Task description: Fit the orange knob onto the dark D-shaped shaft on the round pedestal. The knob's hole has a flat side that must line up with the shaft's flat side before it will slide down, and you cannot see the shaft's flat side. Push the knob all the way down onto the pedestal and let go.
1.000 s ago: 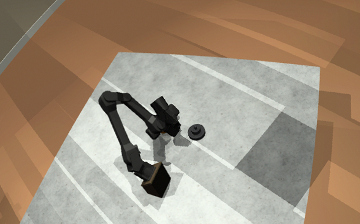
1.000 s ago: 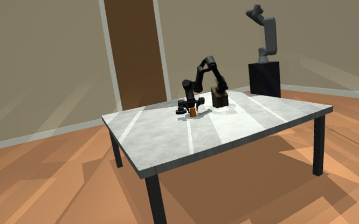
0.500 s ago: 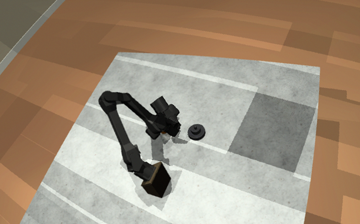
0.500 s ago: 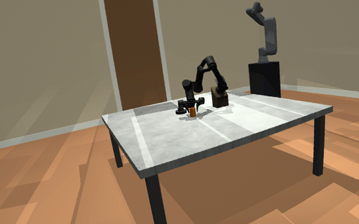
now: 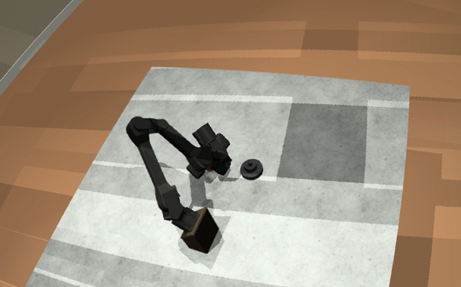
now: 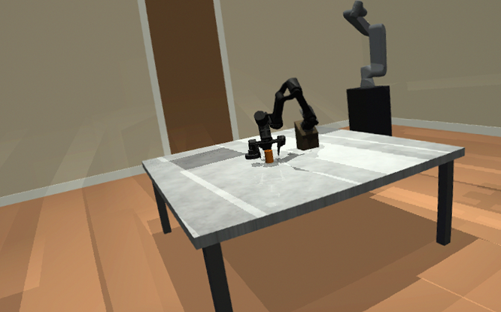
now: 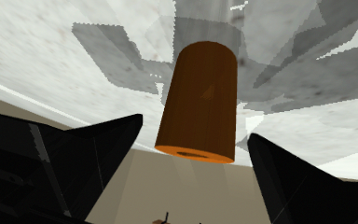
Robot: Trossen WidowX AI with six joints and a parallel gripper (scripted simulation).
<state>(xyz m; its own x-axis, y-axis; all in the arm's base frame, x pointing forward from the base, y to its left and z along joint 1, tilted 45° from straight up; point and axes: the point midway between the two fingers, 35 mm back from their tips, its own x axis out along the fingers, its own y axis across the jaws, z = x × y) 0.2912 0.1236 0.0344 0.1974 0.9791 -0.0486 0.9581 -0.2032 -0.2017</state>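
My gripper tip is now 3 cm to the left of the orange knob, 1 cm past it and 1 cm above it. The rest, counted from my gripper tip: pedestal (20 cm to the right, 2 cm ahead).
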